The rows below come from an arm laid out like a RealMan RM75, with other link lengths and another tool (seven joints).
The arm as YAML. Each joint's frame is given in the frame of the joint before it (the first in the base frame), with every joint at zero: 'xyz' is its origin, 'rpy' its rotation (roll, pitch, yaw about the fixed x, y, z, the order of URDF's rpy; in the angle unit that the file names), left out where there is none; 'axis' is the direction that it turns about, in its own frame. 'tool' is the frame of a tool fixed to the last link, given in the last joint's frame.
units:
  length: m
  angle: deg
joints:
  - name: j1
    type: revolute
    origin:
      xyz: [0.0, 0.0, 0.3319]
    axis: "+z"
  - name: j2
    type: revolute
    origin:
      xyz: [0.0, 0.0, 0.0]
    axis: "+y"
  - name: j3
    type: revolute
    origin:
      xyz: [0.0, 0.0, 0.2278]
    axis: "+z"
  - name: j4
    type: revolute
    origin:
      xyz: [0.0, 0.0, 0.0]
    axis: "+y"
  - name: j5
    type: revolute
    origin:
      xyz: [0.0, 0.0, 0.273]
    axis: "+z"
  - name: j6
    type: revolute
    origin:
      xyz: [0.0, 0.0, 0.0]
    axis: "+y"
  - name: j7
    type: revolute
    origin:
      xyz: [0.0, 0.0, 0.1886]
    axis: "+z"
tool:
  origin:
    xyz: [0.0, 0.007, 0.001]
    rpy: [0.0, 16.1, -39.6]
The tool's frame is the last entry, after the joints.
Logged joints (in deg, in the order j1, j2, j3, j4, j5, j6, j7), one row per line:
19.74 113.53 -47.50 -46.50 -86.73 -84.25 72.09
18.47 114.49 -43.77 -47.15 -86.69 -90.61 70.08
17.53 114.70 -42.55 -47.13 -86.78 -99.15 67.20
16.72 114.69 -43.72 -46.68 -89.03 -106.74 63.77
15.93 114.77 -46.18 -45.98 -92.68 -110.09 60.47
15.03 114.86 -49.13 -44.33 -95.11 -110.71 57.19
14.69 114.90 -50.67 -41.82 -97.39 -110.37 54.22
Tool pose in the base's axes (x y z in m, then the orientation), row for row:
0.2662 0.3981 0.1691 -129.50 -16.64 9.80
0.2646 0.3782 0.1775 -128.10 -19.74 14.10
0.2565 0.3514 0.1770 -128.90 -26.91 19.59
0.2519 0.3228 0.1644 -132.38 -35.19 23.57
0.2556 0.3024 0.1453 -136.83 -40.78 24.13
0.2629 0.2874 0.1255 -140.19 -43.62 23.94
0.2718 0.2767 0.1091 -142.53 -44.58 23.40
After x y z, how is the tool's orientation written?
As a rotation vector, in degrees.
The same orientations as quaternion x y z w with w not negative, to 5 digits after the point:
-0.89977 -0.11561 0.06809 0.41523
-0.89184 -0.13743 0.09817 0.41964
-0.88837 -0.18546 0.13501 0.39772
-0.89210 -0.23714 0.15884 0.35029
-0.90072 -0.26844 0.15884 0.30235
-0.90759 -0.28240 0.15499 0.26927
-0.91320 -0.28563 0.14993 0.24902

